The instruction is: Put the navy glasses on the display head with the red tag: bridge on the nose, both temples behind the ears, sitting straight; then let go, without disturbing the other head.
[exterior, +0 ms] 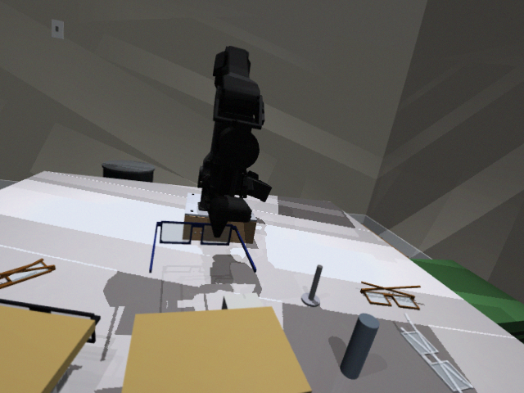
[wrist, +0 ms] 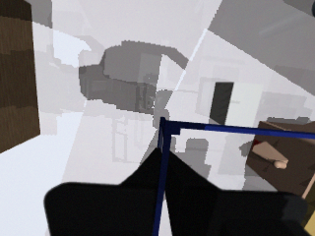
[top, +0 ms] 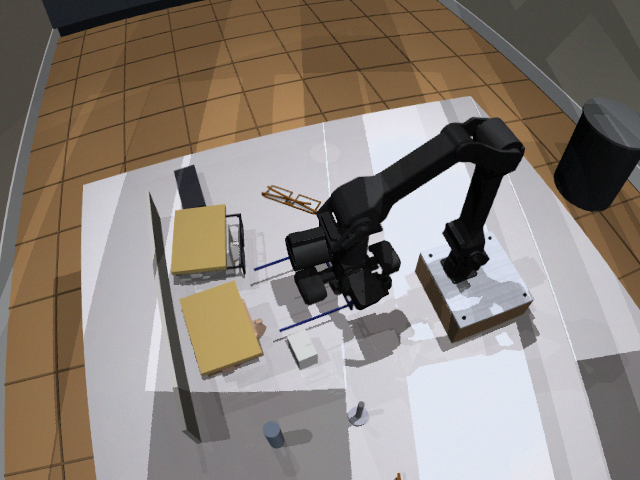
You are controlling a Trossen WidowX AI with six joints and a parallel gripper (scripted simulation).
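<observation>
Now: gripper tip 110 mm short of the white block, 90 mm above it and 40 mm to the right of it. The rest, counted from my gripper tip: grey peg (210 mm to the left, 90 mm below, 60 mm ahead); panel (350 mm ahead, 150 mm to the right, 60 mm below).
</observation>
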